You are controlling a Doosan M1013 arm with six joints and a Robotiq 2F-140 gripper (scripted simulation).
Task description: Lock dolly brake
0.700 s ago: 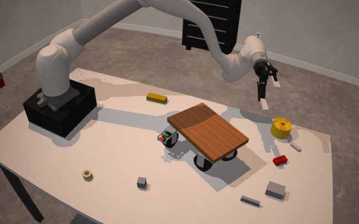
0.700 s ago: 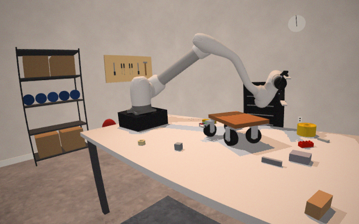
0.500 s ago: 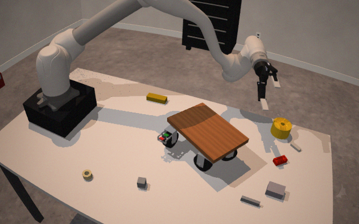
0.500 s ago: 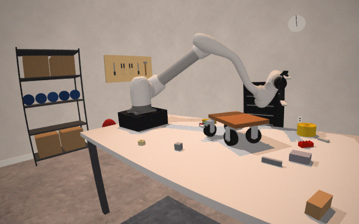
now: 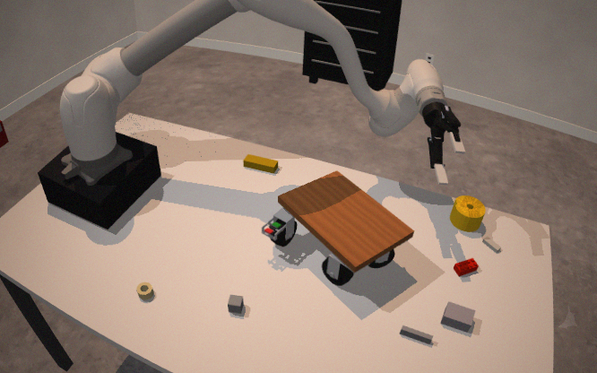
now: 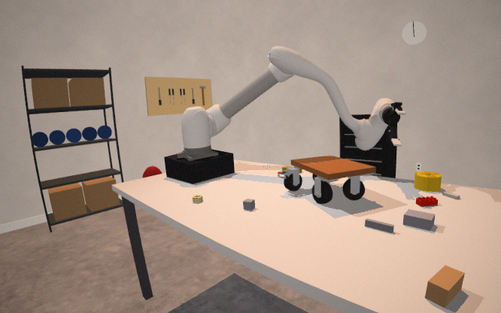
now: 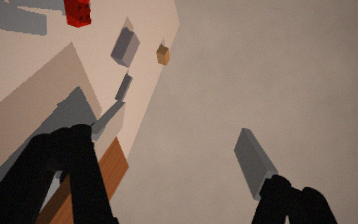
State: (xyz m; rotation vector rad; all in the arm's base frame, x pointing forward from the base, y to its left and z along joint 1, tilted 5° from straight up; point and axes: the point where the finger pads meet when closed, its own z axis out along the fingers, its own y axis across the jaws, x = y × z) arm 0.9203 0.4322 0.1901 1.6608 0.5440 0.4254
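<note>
Now: the brake pedal 330 mm behind my hand, 310 mm to the right of it and 170 mm below it. Round my hand: grey cube (290 mm behind, 520 mm to the right, 240 mm below); then red brick (140 mm ahead, 80 mm to the right, 240 mm below); then yellow cylinder (80 mm ahead, 120 mm to the left, 220 mm below).
</note>
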